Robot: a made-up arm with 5 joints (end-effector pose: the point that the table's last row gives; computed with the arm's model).
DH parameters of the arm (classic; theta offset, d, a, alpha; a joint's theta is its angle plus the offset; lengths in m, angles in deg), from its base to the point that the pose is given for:
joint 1: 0 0.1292 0.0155 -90
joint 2: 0 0.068 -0.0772 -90
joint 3: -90 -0.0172 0.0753 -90
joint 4: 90 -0.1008 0.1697 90
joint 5: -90 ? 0.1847 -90
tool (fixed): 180 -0.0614 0 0
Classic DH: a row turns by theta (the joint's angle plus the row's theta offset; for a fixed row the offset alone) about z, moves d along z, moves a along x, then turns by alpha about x.
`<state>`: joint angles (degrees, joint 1 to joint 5).
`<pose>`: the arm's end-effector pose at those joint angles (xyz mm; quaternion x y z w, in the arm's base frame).
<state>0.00 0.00 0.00 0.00 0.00</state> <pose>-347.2 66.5 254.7 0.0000 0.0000 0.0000 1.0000</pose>
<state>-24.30 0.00 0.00 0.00 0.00</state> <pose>-289.1 203.5 254.7 0.0000 0.0000 -0.2105 0.9776</pose>
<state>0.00 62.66 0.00 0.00 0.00</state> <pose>-39.6 66.5 509.0 0.0000 0.5200 0.0000 0.8542</pose>
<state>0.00 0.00 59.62 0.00 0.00</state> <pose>-207.4 313.5 254.7 0.0000 0.0000 -0.4971 0.8677</pose>
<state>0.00 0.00 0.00 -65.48 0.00</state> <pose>-347.2 210.0 261.2 -0.5408 0.0000 0.0000 0.8411</pose>
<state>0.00 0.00 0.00 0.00 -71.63</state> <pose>-162.4 66.5 121.5 0.0000 -0.5852 0.0000 0.8109</pose>
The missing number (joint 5, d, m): -0.0768
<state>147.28 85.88 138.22 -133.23 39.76</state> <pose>27.5 -53.1 -211.7 -0.6224 -0.2825 -0.7299 0.0077</pose>
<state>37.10 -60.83 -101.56 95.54 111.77</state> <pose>139.5 151.3 270.6 0.6869 -0.5086 -0.5184 0.0295</pose>
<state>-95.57 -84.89 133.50 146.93 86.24</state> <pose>196.3 -353.4 106.3 -0.4565 -0.8056 0.1490 0.3469</pose>
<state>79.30 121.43 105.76 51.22 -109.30</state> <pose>-41.4 31.0 204.1 -0.4043 -0.7055 0.4242 0.3986</pose>
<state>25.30 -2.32 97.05 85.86 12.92</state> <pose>-252.1 290.4 75.8 0.6087 -0.3382 -0.3561 0.6231</pose>
